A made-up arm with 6 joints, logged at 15 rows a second.
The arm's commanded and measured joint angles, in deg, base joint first. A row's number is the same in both.
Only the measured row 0 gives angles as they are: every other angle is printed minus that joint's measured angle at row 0.
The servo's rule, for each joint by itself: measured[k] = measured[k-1] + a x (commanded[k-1-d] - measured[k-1]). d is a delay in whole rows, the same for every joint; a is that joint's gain. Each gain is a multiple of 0.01, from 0.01 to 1. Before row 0 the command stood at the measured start. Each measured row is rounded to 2 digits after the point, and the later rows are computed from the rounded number. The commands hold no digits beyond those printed.
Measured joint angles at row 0:
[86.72 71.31 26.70 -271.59 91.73 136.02]
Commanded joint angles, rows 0 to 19:
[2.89 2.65 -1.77 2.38 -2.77 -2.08]
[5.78 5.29 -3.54 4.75 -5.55 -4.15]
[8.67 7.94 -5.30 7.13 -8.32 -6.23]
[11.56 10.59 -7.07 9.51 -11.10 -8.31]
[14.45 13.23 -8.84 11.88 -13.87 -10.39]
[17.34 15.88 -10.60 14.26 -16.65 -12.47]
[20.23 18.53 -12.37 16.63 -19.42 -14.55]
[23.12 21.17 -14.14 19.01 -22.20 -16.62]
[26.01 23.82 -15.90 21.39 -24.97 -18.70]
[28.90 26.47 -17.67 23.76 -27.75 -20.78]
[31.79 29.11 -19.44 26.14 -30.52 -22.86]
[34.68 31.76 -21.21 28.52 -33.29 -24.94]
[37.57 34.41 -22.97 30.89 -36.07 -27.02]
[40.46 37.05 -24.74 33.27 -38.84 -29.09]
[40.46 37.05 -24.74 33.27 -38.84 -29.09]
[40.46 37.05 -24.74 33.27 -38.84 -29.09]
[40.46 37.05 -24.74 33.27 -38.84 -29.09]
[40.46 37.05 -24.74 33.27 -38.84 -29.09]
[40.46 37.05 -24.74 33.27 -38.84 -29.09]
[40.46 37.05 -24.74 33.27 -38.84 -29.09]
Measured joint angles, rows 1 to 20:
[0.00 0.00 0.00 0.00 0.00 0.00]
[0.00 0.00 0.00 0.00 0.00 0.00]
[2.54 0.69 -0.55 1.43 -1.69 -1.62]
[5.39 1.89 -1.48 3.42 -4.04 -3.59]
[8.28 3.46 -2.66 5.65 -6.65 -5.65]
[11.17 5.31 -4.03 7.97 -9.36 -7.72]
[14.06 7.37 -5.52 10.32 -12.11 -9.80]
[16.95 9.58 -7.09 12.68 -14.88 -11.88]
[19.84 11.91 -8.73 15.05 -17.65 -13.96]
[22.73 14.32 -10.41 17.43 -20.43 -16.03]
[25.62 16.79 -12.11 19.81 -23.20 -18.11]
[28.51 19.31 -13.83 22.18 -25.98 -20.19]
[31.40 21.86 -15.57 24.56 -28.75 -22.27]
[34.29 24.43 -17.32 26.94 -31.52 -24.35]
[37.18 27.02 -19.07 29.31 -34.30 -26.43]
[40.07 29.63 -20.83 31.69 -37.07 -28.50]
[40.41 31.56 -22.04 32.64 -38.15 -28.96]
[40.45 32.99 -22.88 33.02 -38.57 -29.06]
[40.46 34.05 -23.46 33.17 -38.73 -29.08]
[40.46 34.83 -23.86 33.23 -38.80 -29.09]
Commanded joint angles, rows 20 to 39:
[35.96 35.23 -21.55 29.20 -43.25 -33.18]
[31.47 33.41 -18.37 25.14 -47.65 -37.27]
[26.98 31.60 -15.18 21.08 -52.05 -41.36]
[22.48 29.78 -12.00 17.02 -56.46 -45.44]
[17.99 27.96 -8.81 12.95 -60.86 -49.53]
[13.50 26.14 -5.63 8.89 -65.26 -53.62]
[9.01 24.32 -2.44 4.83 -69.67 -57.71]
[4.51 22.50 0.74 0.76 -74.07 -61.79]
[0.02 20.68 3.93 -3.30 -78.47 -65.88]
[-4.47 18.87 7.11 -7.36 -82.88 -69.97]
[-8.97 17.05 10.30 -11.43 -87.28 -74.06]
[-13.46 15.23 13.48 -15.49 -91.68 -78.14]
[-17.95 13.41 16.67 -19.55 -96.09 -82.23]
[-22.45 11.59 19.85 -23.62 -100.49 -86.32]
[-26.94 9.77 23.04 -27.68 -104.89 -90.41]
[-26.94 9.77 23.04 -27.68 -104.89 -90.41]
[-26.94 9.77 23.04 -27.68 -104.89 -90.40]
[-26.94 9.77 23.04 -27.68 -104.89 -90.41]
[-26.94 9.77 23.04 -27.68 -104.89 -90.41]
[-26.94 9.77 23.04 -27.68 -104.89 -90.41]
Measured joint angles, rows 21 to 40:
[40.46 35.41 -24.13 33.25 -38.82 -29.09]
[40.46 35.84 -24.32 33.26 -38.83 -29.09]
[36.50 35.68 -23.46 30.82 -41.53 -32.28]
[32.07 35.09 -21.88 27.41 -45.26 -36.17]
[27.59 34.18 -19.80 23.61 -49.40 -40.22]
[23.09 33.04 -17.38 19.66 -53.71 -44.29]
[18.60 31.72 -14.72 15.63 -58.07 -48.38]
[14.11 30.27 -11.90 11.59 -62.46 -52.47]
[9.62 28.72 -8.97 7.53 -66.86 -56.56]
[5.12 27.10 -5.96 3.47 -71.26 -60.64]
[0.63 25.43 -2.89 -0.59 -75.66 -64.73]
[-3.86 23.72 0.21 -4.65 -80.06 -68.82]
[-8.36 21.99 3.34 -8.72 -84.46 -72.91]
[-12.85 20.23 6.48 -12.78 -88.86 -76.99]
[-17.34 18.46 9.64 -16.84 -93.27 -81.08]
[-21.84 16.67 12.81 -20.91 -97.67 -85.17]
[-26.33 14.88 15.98 -24.97 -102.07 -89.26]
[-26.87 13.55 18.17 -26.60 -103.79 -90.16]
[-26.93 12.57 19.68 -27.25 -104.46 -90.35]
[-26.94 11.84 20.72 -27.51 -104.72 -90.40]

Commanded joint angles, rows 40 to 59:
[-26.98 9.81 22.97 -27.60 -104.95 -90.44]
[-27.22 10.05 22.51 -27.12 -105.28 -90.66]
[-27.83 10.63 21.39 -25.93 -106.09 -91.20]
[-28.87 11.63 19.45 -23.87 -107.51 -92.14]
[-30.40 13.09 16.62 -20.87 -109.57 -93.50]
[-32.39 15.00 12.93 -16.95 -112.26 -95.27]
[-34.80 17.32 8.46 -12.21 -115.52 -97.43]
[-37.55 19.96 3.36 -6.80 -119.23 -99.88]
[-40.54 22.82 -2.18 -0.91 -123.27 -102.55]
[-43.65 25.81 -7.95 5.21 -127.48 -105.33]
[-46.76 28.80 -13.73 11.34 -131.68 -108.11]
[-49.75 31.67 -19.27 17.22 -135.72 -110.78]
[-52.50 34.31 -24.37 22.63 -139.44 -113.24]
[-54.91 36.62 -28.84 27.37 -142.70 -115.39]
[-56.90 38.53 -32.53 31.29 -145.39 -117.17]
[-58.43 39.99 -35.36 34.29 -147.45 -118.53]
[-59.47 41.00 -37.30 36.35 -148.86 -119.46]
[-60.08 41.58 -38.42 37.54 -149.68 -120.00]
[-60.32 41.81 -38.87 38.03 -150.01 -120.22]
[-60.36 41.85 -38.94 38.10 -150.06 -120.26]
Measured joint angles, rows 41 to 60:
[-26.94 11.30 21.44 -27.61 -104.82 -90.41]
[-26.94 10.90 21.94 -27.65 -104.86 -90.41]
[-26.98 10.62 22.26 -27.62 -104.91 -90.43]
[-27.19 10.47 22.34 -27.32 -105.14 -90.61]
[-27.75 10.51 22.05 -26.49 -105.72 -91.07]
[-28.74 10.80 21.24 -24.92 -106.81 -91.90]
[-30.20 11.40 19.81 -22.49 -108.49 -93.15]
[-32.13 12.34 17.68 -19.17 -110.79 -94.80]
[-34.48 13.63 14.82 -14.99 -113.68 -96.85]
[-37.18 15.28 11.27 -10.08 -117.07 -99.21]
[-40.14 17.24 7.10 -4.58 -120.85 -101.82]
[-43.23 19.47 2.43 1.29 -124.89 -104.56]
[-46.34 21.90 -2.58 7.32 -129.03 -107.33]
[-49.34 24.44 -7.75 13.26 -133.11 -110.02]
[-52.12 27.01 -12.90 18.88 -136.97 -112.53]
[-54.58 29.51 -17.84 23.97 -140.47 -114.76]
[-56.62 31.86 -22.39 28.36 -143.47 -116.64]
[-58.21 33.97 -26.41 31.92 -145.90 -118.11]
[-59.32 35.80 -29.79 34.58 -147.71 -119.16]
[-59.99 37.30 -32.47 36.36 -148.91 -119.82]

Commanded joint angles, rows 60 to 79:
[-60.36 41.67 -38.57 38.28 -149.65 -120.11]
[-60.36 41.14 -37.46 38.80 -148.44 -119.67]
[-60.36 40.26 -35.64 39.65 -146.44 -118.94]
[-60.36 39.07 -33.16 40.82 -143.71 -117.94]
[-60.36 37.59 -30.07 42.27 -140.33 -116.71]
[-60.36 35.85 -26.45 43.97 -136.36 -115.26]
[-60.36 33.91 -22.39 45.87 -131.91 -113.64]
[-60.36 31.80 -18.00 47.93 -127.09 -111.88]
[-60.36 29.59 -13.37 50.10 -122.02 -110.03]
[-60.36 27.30 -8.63 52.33 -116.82 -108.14]
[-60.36 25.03 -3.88 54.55 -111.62 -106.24]
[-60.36 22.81 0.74 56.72 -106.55 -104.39]
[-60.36 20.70 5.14 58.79 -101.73 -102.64]
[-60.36 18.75 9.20 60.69 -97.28 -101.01]
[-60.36 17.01 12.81 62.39 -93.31 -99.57]
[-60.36 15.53 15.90 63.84 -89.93 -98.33]
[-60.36 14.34 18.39 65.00 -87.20 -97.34]
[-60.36 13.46 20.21 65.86 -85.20 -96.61]
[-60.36 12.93 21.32 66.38 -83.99 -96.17]
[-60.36 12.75 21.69 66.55 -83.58 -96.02]
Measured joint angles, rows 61 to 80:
[-60.28 38.47 -34.45 37.36 -149.58 -120.13]
[-60.35 39.35 -35.84 37.80 -149.87 -120.23]
[-60.36 39.95 -36.69 38.09 -149.74 -120.14]
[-60.36 40.26 -36.93 38.52 -148.95 -119.77]
[-60.36 40.26 -36.53 39.20 -147.42 -119.12]
[-60.36 39.95 -35.49 40.17 -145.16 -118.20]
[-60.36 39.34 -33.81 41.43 -142.21 -117.04]
[-60.36 38.43 -31.53 42.95 -138.64 -115.65]
[-60.36 37.25 -28.70 44.70 -134.53 -114.08]
[-60.36 35.83 -25.38 46.64 -129.99 -112.36]
[-60.36 34.21 -21.66 48.72 -125.13 -110.54]
[-60.36 32.41 -17.62 50.89 -120.06 -108.67]
[-60.36 30.49 -13.36 53.09 -114.91 -106.77]
[-60.36 28.49 -8.99 55.27 -109.81 -104.91]
[-60.36 26.46 -4.61 57.38 -104.88 -103.14]
[-60.36 24.46 -0.33 59.37 -100.24 -101.48]
[-60.36 22.52 3.74 61.18 -96.01 -99.99]
[-60.36 20.70 7.51 62.78 -92.30 -98.70]
[-60.36 19.05 10.88 64.11 -89.19 -97.64]
[-60.36 17.60 13.77 65.16 -86.76 -96.84]

